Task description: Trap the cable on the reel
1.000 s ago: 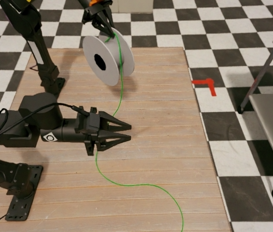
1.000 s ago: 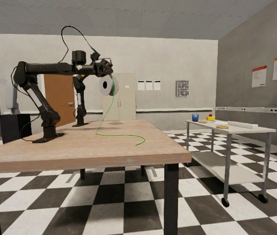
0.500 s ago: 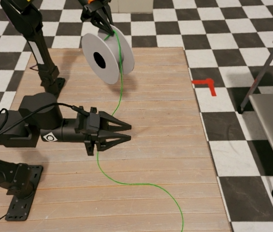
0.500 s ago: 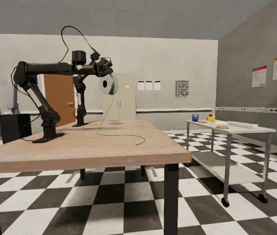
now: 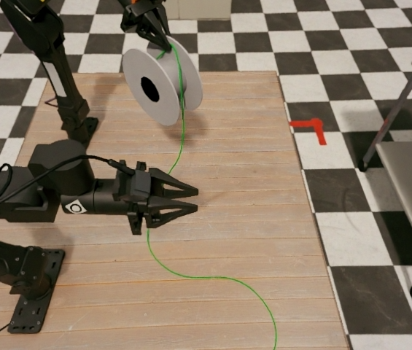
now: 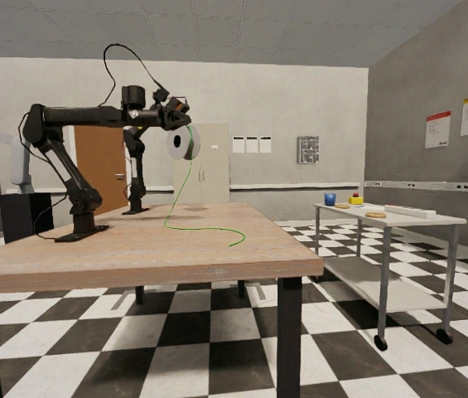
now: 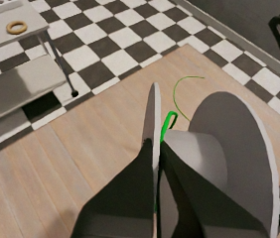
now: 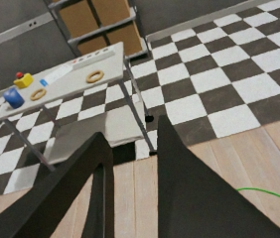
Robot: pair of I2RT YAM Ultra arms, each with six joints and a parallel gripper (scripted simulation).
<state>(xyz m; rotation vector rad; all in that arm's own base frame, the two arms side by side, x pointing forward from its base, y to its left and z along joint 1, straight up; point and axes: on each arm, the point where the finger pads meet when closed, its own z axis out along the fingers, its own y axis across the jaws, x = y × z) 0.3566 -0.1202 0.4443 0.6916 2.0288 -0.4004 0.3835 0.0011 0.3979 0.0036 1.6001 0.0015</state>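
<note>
My left gripper is now 70 mm above the grey reel, 30 mm to the left of it and 20 mm past it.
</note>
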